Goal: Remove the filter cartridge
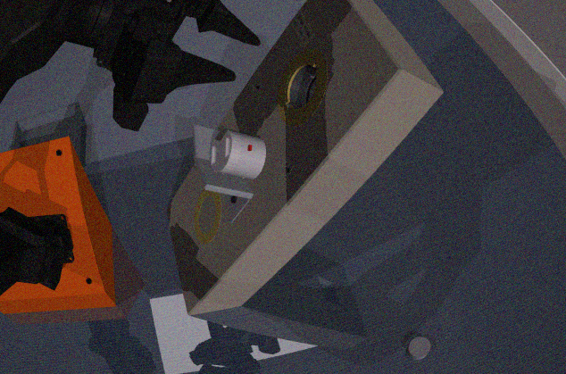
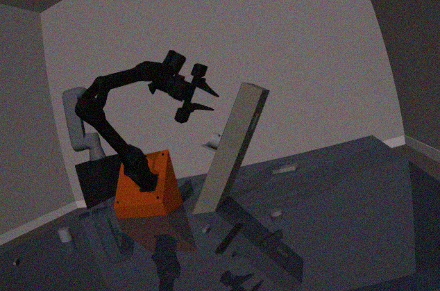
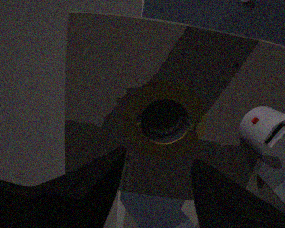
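The round grey filter cartridge lies 20 mm behind my gripper tip, 10 mm to the right of it and 110 mm below it. The rest, counted from my gripper tip: tan service panel (20 mm ahead, 130 mm below).
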